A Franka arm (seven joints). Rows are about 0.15 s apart.
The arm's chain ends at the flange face. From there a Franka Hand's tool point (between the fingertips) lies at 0.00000 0.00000 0.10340 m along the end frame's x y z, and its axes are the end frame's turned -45 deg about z.
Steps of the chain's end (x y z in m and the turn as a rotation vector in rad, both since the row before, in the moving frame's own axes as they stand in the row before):
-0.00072, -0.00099, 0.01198, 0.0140, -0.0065, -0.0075
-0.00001, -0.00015, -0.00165, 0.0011, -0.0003, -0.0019
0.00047, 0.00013, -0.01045, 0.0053, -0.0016, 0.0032
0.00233, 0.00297, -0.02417, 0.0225, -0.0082, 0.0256
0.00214, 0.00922, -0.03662, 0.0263, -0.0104, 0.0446
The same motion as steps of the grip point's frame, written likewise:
0.00073, -0.00271, 0.01197, 0.0145, 0.0053, -0.0075
0.00016, -0.00022, -0.00165, 0.0010, 0.0006, -0.0019
0.00051, -0.00008, -0.01045, 0.0049, 0.0026, 0.0032
0.00062, 0.00152, -0.02420, 0.0217, 0.0101, 0.0256
-0.00378, 0.00538, -0.03666, 0.0260, 0.0112, 0.0446

